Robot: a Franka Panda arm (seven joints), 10 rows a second.
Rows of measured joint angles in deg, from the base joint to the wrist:
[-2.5 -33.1 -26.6 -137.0 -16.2 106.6 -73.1]
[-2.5 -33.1 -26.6 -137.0 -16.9 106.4 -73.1]
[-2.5 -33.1 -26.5 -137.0 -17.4 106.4 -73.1]
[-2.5 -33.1 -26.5 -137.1 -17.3 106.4 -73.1]
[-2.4 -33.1 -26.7 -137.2 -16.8 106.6 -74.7]
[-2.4 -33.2 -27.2 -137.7 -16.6 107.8 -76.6]
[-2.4 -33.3 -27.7 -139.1 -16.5 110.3 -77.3]
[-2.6 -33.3 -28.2 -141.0 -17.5 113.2 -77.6]
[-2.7 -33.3 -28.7 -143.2 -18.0 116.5 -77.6]
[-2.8 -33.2 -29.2 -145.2 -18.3 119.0 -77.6]
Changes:
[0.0 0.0 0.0 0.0 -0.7 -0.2 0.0]
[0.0 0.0 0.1 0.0 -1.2 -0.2 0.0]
[0.0 0.0 0.1 -0.1 -1.1 -0.2 0.0]
[0.1 0.0 -0.1 -0.2 -0.6 0.0 -1.6]
[0.1 -0.1 -0.6 -0.7 -0.4 1.2 -3.5]
[0.1 -0.2 -1.1 -2.1 -0.3 3.7 -4.2]
[-0.1 -0.2 -1.6 -4.0 -1.3 6.6 -4.5]
[-0.2 -0.2 -2.1 -6.2 -1.8 9.9 -4.5]
[-0.3 -0.1 -2.6 -8.2 -2.1 12.4 -4.5]

